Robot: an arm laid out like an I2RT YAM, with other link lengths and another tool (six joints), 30 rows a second.
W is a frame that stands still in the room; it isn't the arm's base.
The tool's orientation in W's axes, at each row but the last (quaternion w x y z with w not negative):
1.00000 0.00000 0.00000 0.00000
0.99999 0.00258 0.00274 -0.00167
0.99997 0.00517 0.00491 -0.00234
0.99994 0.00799 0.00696 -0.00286
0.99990 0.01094 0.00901 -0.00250
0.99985 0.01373 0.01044 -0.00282
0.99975 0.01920 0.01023 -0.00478
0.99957 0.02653 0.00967 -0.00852
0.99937 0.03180 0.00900 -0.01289
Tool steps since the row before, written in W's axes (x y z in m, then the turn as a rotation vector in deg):
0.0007 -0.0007 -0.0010 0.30 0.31 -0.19
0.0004 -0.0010 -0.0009 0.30 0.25 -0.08
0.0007 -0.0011 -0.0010 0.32 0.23 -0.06
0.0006 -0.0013 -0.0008 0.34 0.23 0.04
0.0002 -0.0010 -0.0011 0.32 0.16 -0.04
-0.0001 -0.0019 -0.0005 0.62 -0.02 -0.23
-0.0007 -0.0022 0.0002 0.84 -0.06 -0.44
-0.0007 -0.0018 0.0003 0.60 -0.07 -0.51
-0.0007 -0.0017 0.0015 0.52 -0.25 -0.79
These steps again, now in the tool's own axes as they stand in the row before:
0.0007 -0.0007 -0.0010 0.30 0.31 -0.19
0.0004 -0.0010 -0.0009 0.30 0.25 -0.08
0.0007 -0.0011 -0.0010 0.32 0.23 -0.06
0.0006 -0.0013 -0.0008 0.34 0.23 0.04
0.0002 -0.0010 -0.0011 0.32 0.16 -0.04
-0.0001 -0.0019 -0.0004 0.62 -0.02 -0.22
-0.0007 -0.0022 0.0003 0.85 -0.07 -0.42
-0.0007 -0.0018 0.0004 0.61 -0.09 -0.49
-0.0007 -0.0016 0.0016 0.54 -0.29 -0.76

